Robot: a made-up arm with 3 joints. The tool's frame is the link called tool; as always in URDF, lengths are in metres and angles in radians. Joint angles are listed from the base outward.
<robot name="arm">
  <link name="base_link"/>
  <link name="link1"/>
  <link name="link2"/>
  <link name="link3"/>
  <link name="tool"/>
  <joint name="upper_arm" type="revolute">
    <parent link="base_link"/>
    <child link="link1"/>
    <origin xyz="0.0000 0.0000 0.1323" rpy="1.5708 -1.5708 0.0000"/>
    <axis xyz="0 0 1"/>
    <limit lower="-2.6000" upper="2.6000"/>
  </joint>
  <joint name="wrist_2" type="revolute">
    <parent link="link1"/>
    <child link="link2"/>
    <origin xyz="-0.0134 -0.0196 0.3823" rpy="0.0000 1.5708 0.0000"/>
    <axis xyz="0 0 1"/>
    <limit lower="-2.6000" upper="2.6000"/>
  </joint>
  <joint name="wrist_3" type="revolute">
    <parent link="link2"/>
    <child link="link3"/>
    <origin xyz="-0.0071 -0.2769 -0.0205" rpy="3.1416 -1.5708 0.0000"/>
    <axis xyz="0 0 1"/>
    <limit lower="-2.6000" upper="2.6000"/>
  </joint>
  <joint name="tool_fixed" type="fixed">
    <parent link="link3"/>
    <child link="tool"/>
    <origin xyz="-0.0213 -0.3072 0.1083" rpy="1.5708 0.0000 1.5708"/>
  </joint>
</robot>
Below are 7 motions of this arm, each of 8 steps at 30 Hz.
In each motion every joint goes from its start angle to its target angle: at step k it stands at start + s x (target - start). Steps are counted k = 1, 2, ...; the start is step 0. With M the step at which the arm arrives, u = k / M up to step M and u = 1 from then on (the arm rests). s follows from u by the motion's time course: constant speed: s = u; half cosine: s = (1 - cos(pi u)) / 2; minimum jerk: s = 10 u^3 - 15 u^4 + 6 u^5.
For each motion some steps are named. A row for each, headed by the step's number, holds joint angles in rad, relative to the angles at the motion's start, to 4 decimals.
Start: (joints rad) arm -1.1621 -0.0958 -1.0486
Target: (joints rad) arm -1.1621 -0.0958 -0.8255
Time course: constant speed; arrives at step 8
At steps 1, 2, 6, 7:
1: 0.0000 0.0000 0.0279
2: 0.0000 0.0000 0.0558
6: 0.0000 0.0000 0.1673
7: 0.0000 0.0000 0.1952

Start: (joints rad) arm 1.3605 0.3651 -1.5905
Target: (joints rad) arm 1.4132 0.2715 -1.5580
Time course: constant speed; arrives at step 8
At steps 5, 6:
5: 0.0329 -0.0585 0.0203
6: 0.0395 -0.0702 0.0244

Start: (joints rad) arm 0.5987 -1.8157 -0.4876
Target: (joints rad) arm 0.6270 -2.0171 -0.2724
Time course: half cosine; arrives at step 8
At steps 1, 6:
1: 0.0011 -0.0077 0.0082
6: 0.0242 -0.1719 0.1837

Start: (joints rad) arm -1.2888 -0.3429 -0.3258
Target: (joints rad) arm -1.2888 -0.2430 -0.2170
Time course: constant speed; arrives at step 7
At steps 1, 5, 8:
1: 0.0000 0.0143 0.0155
5: 0.0000 0.0714 0.0777
8: 0.0000 0.0999 0.1088

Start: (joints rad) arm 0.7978 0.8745 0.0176
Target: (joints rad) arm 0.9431 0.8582 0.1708
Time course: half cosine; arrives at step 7
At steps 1, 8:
1: 0.0072 -0.0008 0.0076
8: 0.1453 -0.0163 0.1532

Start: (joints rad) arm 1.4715 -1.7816 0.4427
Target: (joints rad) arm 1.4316 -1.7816 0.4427
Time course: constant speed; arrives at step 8
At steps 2, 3, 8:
2: -0.0100 0.0000 0.0000
3: -0.0150 0.0000 0.0000
8: -0.0399 0.0000 0.0000

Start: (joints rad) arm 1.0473 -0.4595 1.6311
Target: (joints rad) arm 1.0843 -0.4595 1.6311
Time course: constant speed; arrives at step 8
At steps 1, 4, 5, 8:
1: 0.0046 0.0000 0.0000
4: 0.0185 0.0000 0.0000
5: 0.0231 0.0000 0.0000
8: 0.0370 0.0000 0.0000

